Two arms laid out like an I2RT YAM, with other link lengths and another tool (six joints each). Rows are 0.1 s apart.
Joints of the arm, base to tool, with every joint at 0 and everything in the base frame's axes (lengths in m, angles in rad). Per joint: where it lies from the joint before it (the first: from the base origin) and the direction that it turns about. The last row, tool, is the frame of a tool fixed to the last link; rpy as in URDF.
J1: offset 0 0 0.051 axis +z
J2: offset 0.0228 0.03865 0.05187 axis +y
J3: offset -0.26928 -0.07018 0 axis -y
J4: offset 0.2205 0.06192 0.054 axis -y
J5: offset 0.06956 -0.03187 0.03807 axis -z
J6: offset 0.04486 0 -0.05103 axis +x
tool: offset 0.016 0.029 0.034 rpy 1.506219 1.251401 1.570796
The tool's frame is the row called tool.
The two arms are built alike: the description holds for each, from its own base.
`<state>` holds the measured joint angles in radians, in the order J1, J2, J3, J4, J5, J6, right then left.
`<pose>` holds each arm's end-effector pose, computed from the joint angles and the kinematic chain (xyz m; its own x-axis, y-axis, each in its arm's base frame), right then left.
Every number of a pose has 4 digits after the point.
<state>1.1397 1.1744 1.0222 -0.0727 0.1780 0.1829 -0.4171 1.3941 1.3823 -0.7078 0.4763 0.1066</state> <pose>0.1085 0.2591 0.3666 -0.4774 0.0959 -0.8734 -0.7105 0.5427 0.4480 0.2843 -0.1336 0.3482 -0.2697 0.5212 -0.8097 0.8347 0.5458 0.0733</pose>
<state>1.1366 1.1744 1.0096 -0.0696 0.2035 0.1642 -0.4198 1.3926 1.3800 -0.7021 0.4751 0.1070</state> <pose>0.1103 0.2589 0.3619 -0.4612 0.0879 -0.8829 -0.7043 0.5690 0.4245 0.2840 -0.1343 0.3486 -0.2645 0.5208 -0.8117 0.8354 0.5442 0.0770</pose>
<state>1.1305 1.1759 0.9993 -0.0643 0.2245 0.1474 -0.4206 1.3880 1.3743 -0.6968 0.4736 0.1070</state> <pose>0.1129 0.2585 0.3580 -0.4462 0.0823 -0.8911 -0.6972 0.5923 0.4038 0.2831 -0.1341 0.3486 -0.2612 0.5201 -0.8132 0.8349 0.5446 0.0800</pose>
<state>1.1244 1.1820 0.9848 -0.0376 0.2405 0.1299 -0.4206 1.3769 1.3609 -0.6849 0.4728 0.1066</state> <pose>0.1157 0.2595 0.3544 -0.4275 0.0838 -0.9001 -0.6942 0.6073 0.3863 0.2812 -0.1332 0.3487 -0.2546 0.5169 -0.8173 0.8337 0.5456 0.0853</pose>
